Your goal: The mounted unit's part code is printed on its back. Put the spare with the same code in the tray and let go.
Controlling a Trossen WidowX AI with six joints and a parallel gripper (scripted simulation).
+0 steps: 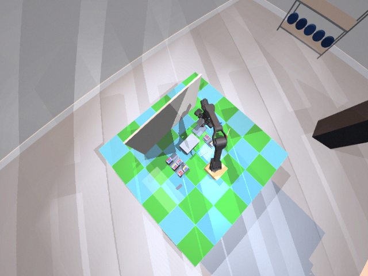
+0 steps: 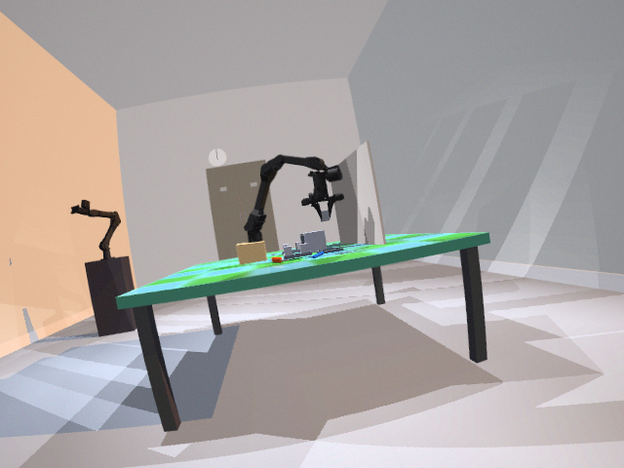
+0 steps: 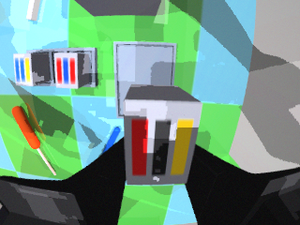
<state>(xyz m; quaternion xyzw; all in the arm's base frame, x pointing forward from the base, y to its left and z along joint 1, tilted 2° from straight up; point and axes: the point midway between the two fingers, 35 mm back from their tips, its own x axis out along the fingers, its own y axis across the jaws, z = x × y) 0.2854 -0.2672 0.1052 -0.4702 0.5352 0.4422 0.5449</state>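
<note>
The flat grey tray lies 20 mm to the left of my gripper tip and 150 mm below it. From my gripper tip the other things lie so: tall grey panel 230 mm ahead, 170 mm to the left, 70 mm above; blue pen 100 mm behind, 110 mm to the right, 140 mm below; grey mounted unit 220 mm to the left, 100 mm below.
</note>
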